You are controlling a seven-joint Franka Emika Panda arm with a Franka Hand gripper.
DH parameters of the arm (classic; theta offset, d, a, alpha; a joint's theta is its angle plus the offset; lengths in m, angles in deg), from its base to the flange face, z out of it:
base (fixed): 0 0 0 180
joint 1: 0 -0.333 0 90
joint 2: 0 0 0 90
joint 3: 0 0.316 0.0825 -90
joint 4: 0 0 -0.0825 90
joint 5: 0 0.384 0 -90
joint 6: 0 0 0.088 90
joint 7: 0 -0.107 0 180
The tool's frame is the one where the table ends.
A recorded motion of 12 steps. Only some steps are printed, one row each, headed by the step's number.
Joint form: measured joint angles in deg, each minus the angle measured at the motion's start. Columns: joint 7, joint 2, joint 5, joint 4, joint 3, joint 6, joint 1.
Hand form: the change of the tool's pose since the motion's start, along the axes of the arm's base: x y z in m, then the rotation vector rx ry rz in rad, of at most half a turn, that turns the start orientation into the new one. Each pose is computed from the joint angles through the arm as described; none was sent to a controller.
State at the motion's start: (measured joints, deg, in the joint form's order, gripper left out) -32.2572 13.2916 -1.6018 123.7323 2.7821 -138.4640 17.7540
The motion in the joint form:
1: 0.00 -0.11 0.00 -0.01 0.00 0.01 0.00
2: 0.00 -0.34 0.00 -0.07 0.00 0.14 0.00
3: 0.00 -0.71 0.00 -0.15 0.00 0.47 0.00
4: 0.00 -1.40 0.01 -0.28 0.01 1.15 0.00
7: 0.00 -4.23 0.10 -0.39 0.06 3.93 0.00
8: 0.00 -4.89 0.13 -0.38 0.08 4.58 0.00
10: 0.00 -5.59 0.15 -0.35 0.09 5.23 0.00
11: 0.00 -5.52 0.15 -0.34 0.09 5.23 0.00
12: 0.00 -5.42 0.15 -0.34 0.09 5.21 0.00
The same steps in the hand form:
1: 0.0001 0.0000 0.0011 -0.0006 -0.0018 0.0000
2: 0.0004 -0.0001 0.0036 -0.0015 -0.0045 0.0000
3: 0.0004 -0.0002 0.0073 -0.0025 -0.0064 -0.0001
4: 0.0003 -0.0001 0.0140 -0.0037 -0.0085 -0.0002
7: -0.0032 0.0012 0.0382 -0.0064 -0.0107 -0.0009
8: -0.0044 0.0017 0.0436 -0.0067 -0.0106 -0.0011
10: -0.0057 0.0021 0.0491 -0.0073 -0.0108 -0.0013
11: -0.0057 0.0021 0.0484 -0.0069 -0.0094 -0.0013
12: -0.0057 0.0021 0.0474 -0.0064 -0.0081 -0.0012

